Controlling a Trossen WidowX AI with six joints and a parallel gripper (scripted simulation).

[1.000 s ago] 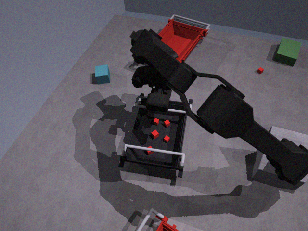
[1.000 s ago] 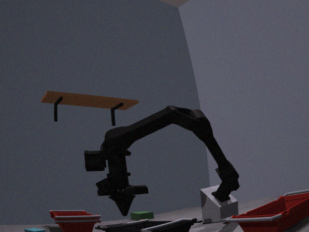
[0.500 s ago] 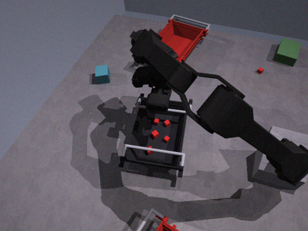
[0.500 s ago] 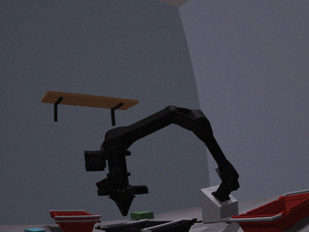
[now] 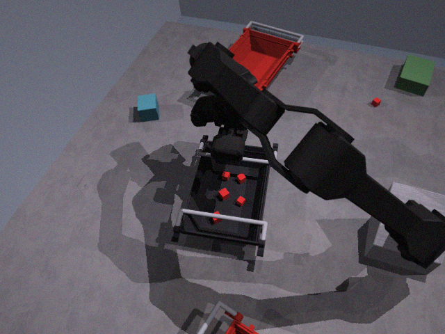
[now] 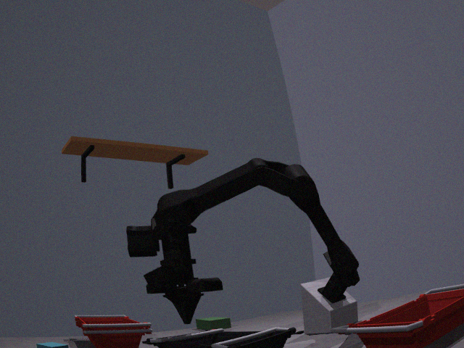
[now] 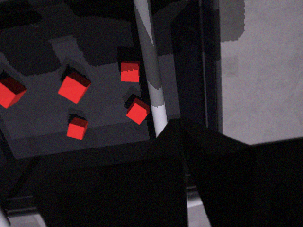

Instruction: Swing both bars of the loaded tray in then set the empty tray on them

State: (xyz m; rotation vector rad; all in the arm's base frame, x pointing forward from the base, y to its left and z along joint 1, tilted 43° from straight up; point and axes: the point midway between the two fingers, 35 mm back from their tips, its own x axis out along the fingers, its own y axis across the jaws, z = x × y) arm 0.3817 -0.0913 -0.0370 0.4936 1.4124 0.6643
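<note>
My gripper tip is 200 mm past the red tray, 450 mm to the right of it and 50 mm above it. Also, from my gripper tip: teal cube: 290 mm ahead, 120 mm to the right, 70 mm below; green cube: 410 mm behind, 470 mm to the right, 70 mm below.
</note>
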